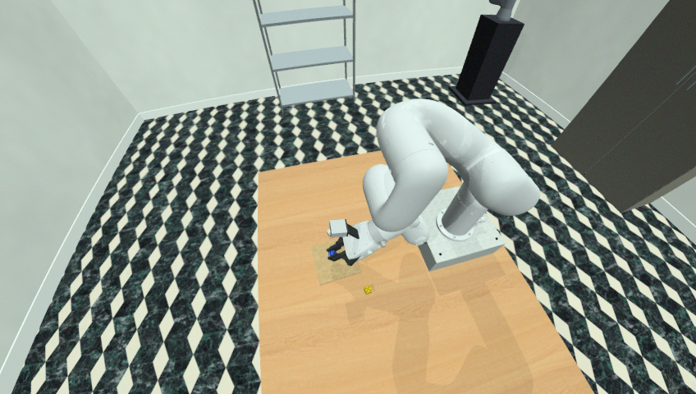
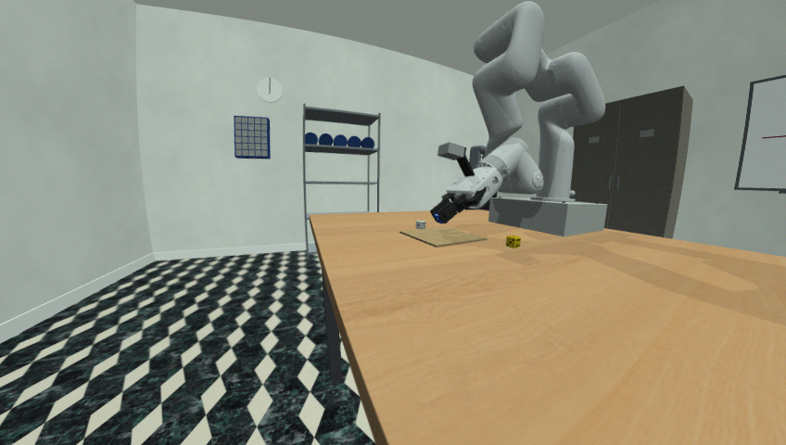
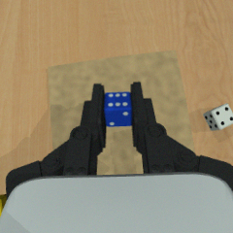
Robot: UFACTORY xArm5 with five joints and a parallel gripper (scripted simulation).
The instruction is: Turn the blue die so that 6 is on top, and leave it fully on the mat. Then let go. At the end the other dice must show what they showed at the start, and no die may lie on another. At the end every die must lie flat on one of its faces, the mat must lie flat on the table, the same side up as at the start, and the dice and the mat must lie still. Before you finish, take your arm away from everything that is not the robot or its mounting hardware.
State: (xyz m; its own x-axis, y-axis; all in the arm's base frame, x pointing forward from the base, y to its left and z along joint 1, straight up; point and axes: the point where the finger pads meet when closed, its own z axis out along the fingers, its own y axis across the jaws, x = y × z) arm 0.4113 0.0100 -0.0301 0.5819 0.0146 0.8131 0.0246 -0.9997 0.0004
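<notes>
Now: hand 5 cm above the tan mat. From my hand the other things lie so: yellow die 8 cm behind, 12 cm to the left, 4 cm below; then blue die 1 cm ahead, 1 cm below; then white die 10 cm to the right, 4 cm below.
</notes>
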